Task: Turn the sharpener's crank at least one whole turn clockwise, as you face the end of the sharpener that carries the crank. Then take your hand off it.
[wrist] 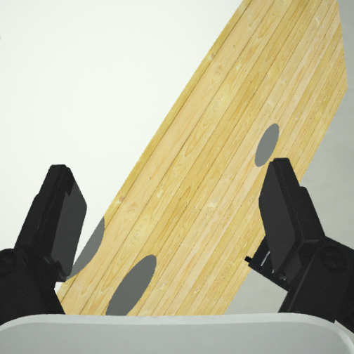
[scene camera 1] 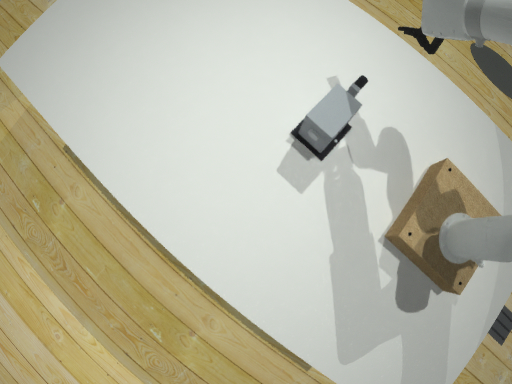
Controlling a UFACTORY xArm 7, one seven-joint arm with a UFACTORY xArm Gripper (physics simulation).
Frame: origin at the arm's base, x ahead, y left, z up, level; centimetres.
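Seen in the pictures: gripper, fingertip midpoint: (scene camera 1: 403,6); arm's base at its link origin: (scene camera 1: 458,238).
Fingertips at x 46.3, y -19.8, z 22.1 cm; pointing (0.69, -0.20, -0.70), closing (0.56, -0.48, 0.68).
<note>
Offsets run from my fingertips to a thing's top centre. "spot": to the spot under its first point. Level surfaces: height alone.
The sharpener {spot: dy +21.7, dx -2.4, dz -17.4 cm} (scene camera 1: 332,112) is a grey box on a black base {spot: dy +26.5, dx -6.3, dz -29.4 cm} (scene camera 1: 321,154), standing on the white table. Its round hole is at the lower-left end. The crank {dy +13.3, dx -2.5, dz -16.1 cm} (scene camera 1: 354,89), with a black knob {dy +10.8, dx -2.6, dz -16.2 cm} (scene camera 1: 361,80), sticks out from the opposite end, toward the upper right of the scene view. My gripper (scene camera 1: 416,41) (wrist: 169,182) is open, with nothing between its fingers. In the scene view it appears up and right of the knob, apart from it, by the table's upper-right edge. The sharpener and crank do not show in the wrist view.
The white table {dz -30.2 cm} (scene camera 1: 175,125) (wrist: 75,90) has wooden floor (scene camera 1: 100,280) (wrist: 200,165) beyond its edges. A wooden block (scene camera 1: 417,202) carries a grey arm column (scene camera 1: 480,239) at the right. Arm shadows lie between the sharpener and block. A slotted black object (scene camera 1: 501,325) (wrist: 265,262) lies past the table.
</note>
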